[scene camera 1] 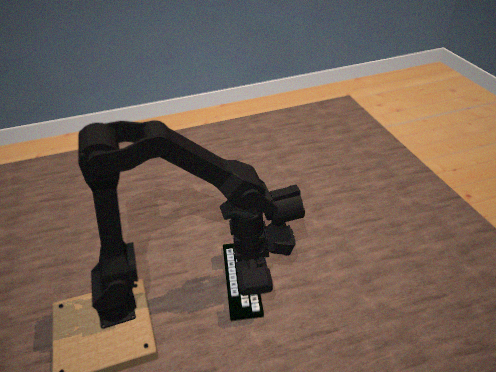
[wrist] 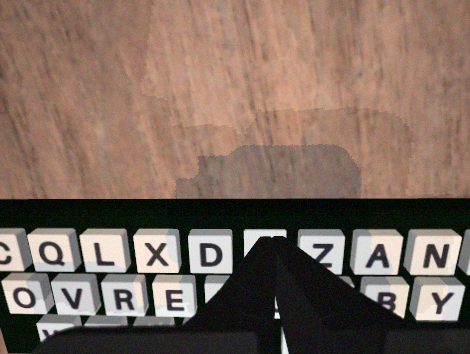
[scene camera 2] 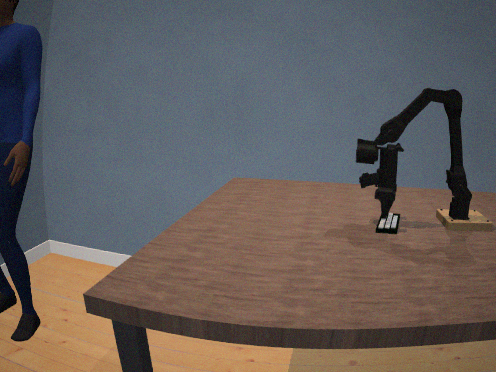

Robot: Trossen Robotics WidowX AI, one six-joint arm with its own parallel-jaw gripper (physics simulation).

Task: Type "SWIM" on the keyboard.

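Places are measured from the arm's base along level axes (x back, y right, z up), in millimetres.
Pixels of known places: gripper, fingertip midpoint: (wrist: 271,248) (scene camera 2: 383,219); arm's base at its link origin: (scene camera 1: 116,310) (scene camera 2: 458,217).
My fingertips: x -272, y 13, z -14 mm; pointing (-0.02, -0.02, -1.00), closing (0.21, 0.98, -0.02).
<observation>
For each thing: its top centre in the pictures, then the offset to it from my fingertips. Level surfaces: height alone.
- keyboard at its top centre: (wrist: 238,301) (scene camera 1: 241,274) (scene camera 2: 389,219) dz +5, dx +16, dy -16 mm
- D at its top centre: (wrist: 210,255) dz +5, dx -5, dy -20 mm
- covered key at its top centre: (wrist: 264,249) dz +1, dx +0, dy -2 mm
- Z at its top centre: (wrist: 321,255) dz +5, dx +4, dy +16 mm
- A at its top centre: (wrist: 378,255) dz +5, dx +8, dy +34 mm
- N at its top centre: (wrist: 435,256) dz +5, dx +12, dy +52 mm
- brown table at its surface level: dz -12 mm
The keyboard (scene camera 1: 245,314) (scene camera 2: 387,231) (wrist: 150,215) is a dark green-black board with rows of white letter keys, lying on the table. In the wrist view its far row reads C, Q, L, X, D (wrist: 210,254), a covered key (wrist: 255,238), Z (wrist: 325,256), A (wrist: 377,256), N (wrist: 435,254). The second row shows O, V, R, E, covered keys, B, Y. My gripper (scene camera 2: 385,216) (wrist: 271,248) is shut and empty, pointing down, its tips over the covered key between D and Z, whose letter is hidden. Whether the tips touch it I cannot tell. No S, W, I or M key can be read in the wrist view.
The arm's wooden base plate (scene camera 1: 107,350) (scene camera 2: 465,223) stands on the brown table (scene camera 1: 375,300) (scene camera 2: 250,280), beside the keyboard. A person in blue (scene camera 2: 20,90) stands beyond the table's far left side in the second scene view.
</observation>
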